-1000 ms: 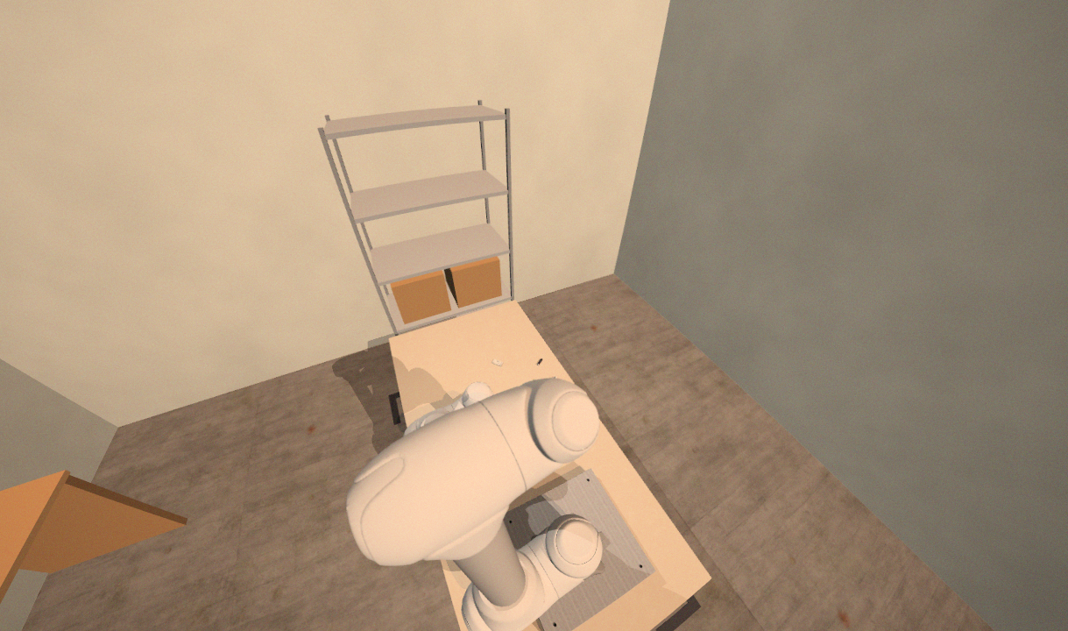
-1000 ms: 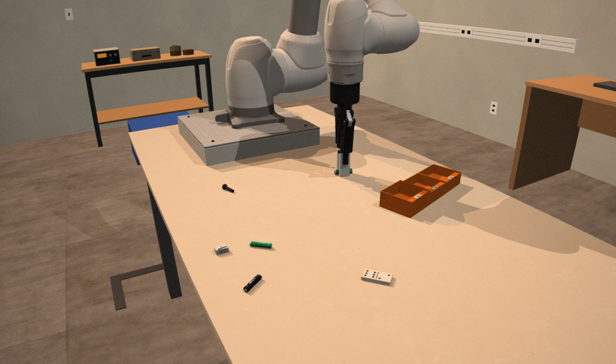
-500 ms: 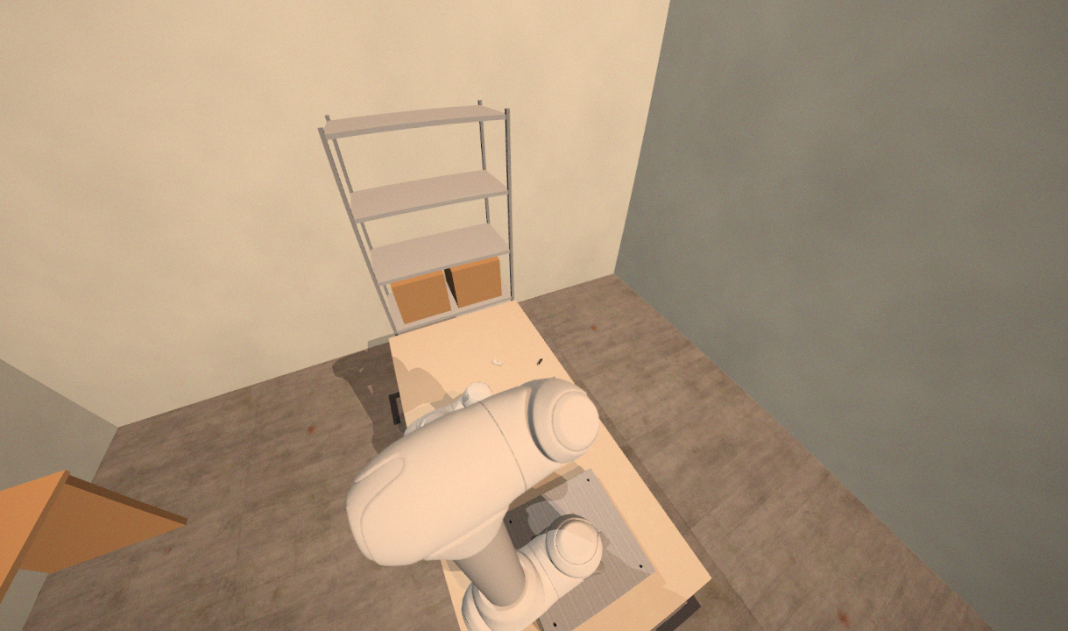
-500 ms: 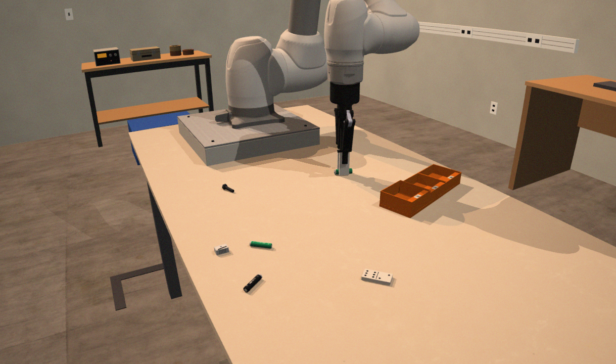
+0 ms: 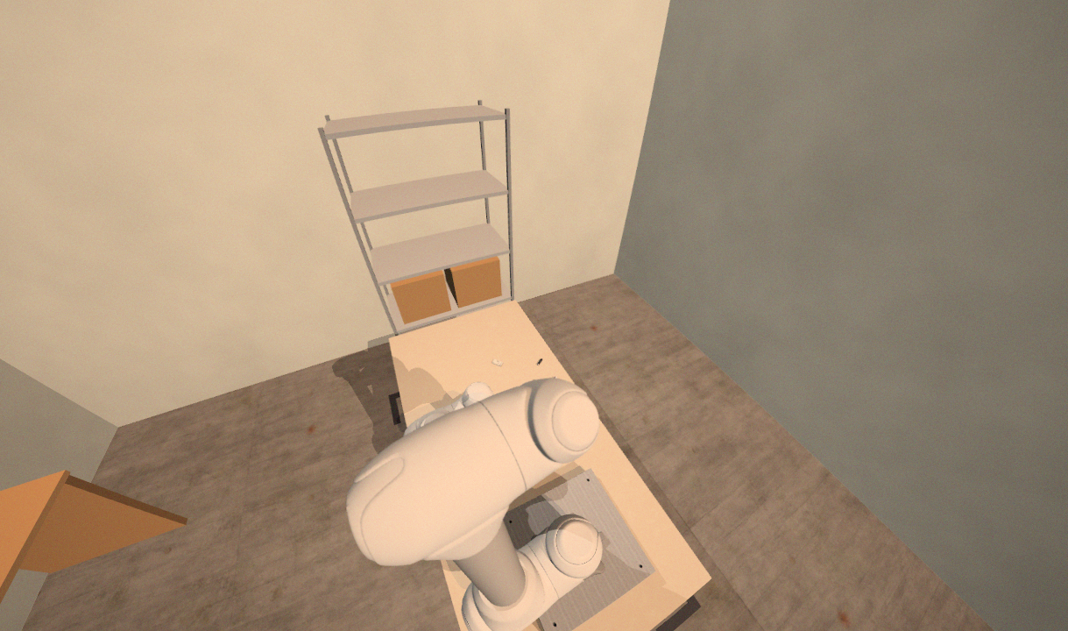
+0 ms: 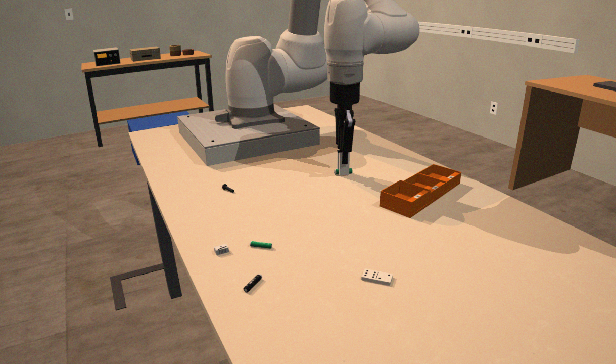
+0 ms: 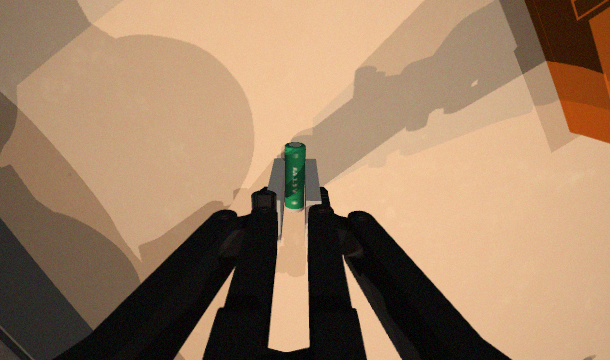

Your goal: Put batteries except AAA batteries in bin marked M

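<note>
The orange three-compartment tray lies 200 mm ahead of my hand, 110 mm to the left of it and 20 mm below it. Also, from my hand: small black bolt (310 mm to the right, 40 mm behind, 30 mm below); then small grey ribbed block (390 mm to the right, 230 mm ahead, 30 mm below); then green battery (30 mm below).
</note>
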